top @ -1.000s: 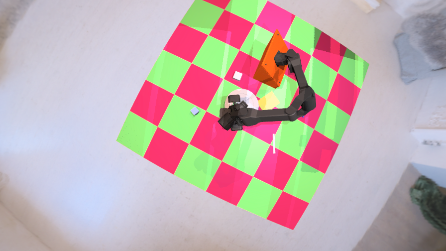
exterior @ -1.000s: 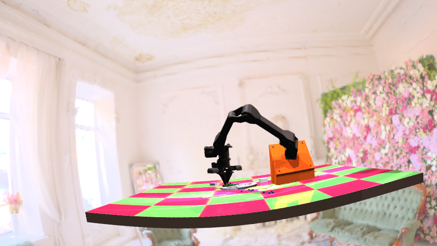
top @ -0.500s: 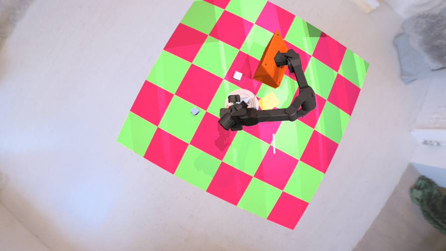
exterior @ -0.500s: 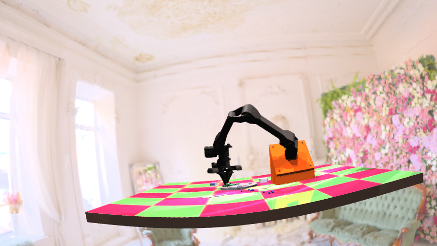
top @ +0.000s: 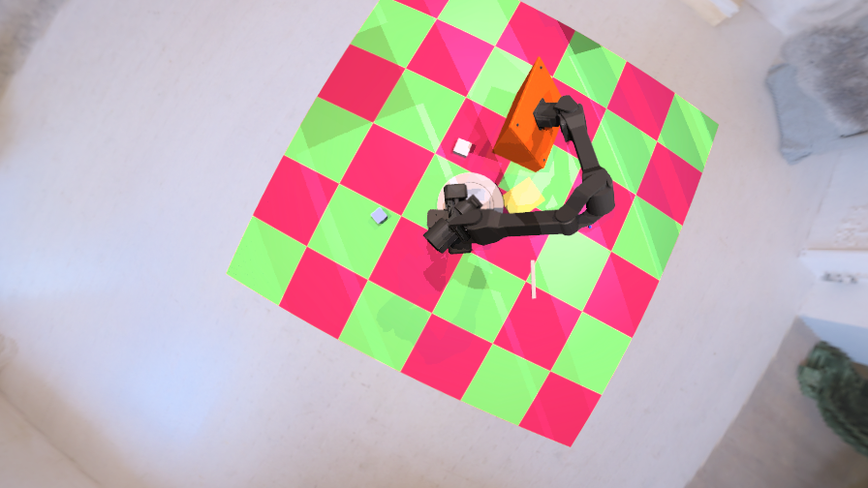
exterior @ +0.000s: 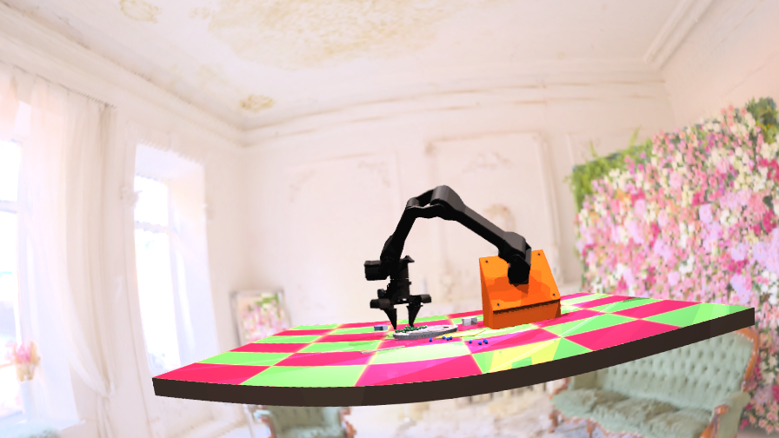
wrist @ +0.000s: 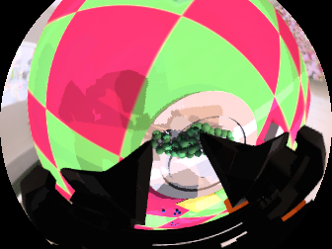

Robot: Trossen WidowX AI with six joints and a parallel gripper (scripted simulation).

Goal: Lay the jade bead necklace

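Now: the round bead board 7 cm behind my gripper tip, 1 cm to the left of it and 1 cm below it. Round my gripper tip: pale blue cube 20 cm to the right, 10 cm ahead, 1 cm below; white cube 21 cm behind, 10 cm to the right, 1 cm below; yellow patch 18 cm behind, 14 cm to the left, 2 cm below.
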